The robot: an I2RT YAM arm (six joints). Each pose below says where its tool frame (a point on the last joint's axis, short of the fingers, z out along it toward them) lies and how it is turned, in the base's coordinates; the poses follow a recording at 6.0 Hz.
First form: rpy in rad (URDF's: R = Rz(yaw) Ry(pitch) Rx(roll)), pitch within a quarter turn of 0, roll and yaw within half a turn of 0; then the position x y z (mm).
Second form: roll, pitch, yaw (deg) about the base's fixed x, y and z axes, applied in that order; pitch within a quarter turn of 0, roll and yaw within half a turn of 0; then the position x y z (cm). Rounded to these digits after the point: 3 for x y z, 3 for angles.
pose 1, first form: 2.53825 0.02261 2.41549 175.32 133.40 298.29
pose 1, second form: 145.431 1.295 138.397 17.532 13.340 29.829
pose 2, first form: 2.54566 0.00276 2.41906 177.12 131.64 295.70
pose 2, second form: 145.856 0.158 138.602 17.712 13.164 29.570
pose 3, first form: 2.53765 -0.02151 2.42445 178.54 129.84 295.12
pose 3, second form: 145.397 -1.232 138.911 17.854 12.984 29.512
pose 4, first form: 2.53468 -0.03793 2.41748 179.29 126.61 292.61
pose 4, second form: 145.226 -2.173 138.511 17.929 12.661 29.261
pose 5, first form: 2.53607 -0.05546 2.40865 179.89 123.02 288.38
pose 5, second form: 145.306 -3.178 138.005 17.989 12.302 28.838
